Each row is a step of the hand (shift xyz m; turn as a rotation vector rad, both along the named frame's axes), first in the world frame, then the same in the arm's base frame.
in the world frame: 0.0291 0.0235 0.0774 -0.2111 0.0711 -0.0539
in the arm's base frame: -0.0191 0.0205 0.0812 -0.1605 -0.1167 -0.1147
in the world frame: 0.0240 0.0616 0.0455 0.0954 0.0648 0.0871
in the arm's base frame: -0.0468 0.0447 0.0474 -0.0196 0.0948 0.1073
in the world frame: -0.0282 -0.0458 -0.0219 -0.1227 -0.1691 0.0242
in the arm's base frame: 0.0269 -0.0440 -0.0268 0.0686 -0.1988 -0.0034
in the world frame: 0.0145 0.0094 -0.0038 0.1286 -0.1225 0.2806
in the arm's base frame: 0.0008 0.0177 0.0000 0.1136 -0.0251 0.3110
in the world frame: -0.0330 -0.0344 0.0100 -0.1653 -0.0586 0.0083
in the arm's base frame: 0.0087 -0.0479 0.0019 -0.0418 -0.1667 -0.0360
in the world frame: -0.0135 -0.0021 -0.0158 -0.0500 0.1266 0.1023
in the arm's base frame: -0.0023 -0.0087 -0.0189 -0.1511 0.0109 0.0778
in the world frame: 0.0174 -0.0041 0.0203 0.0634 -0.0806 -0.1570
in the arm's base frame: 0.0086 0.0073 0.0246 0.1313 0.0372 -0.1286
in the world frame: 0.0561 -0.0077 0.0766 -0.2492 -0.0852 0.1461
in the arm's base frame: 0.0211 0.0245 0.0896 -0.0921 -0.2771 0.0736
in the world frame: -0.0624 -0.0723 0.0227 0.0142 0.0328 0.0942
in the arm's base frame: 0.0216 -0.0955 0.0076 -0.0381 0.0105 0.0927
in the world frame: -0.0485 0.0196 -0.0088 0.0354 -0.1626 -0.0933
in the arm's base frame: -0.0403 -0.0257 -0.0231 0.1711 -0.0449 -0.0716
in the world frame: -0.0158 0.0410 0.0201 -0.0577 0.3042 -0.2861
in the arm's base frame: -0.0461 0.0065 0.0128 -0.2239 0.1859 -0.3050
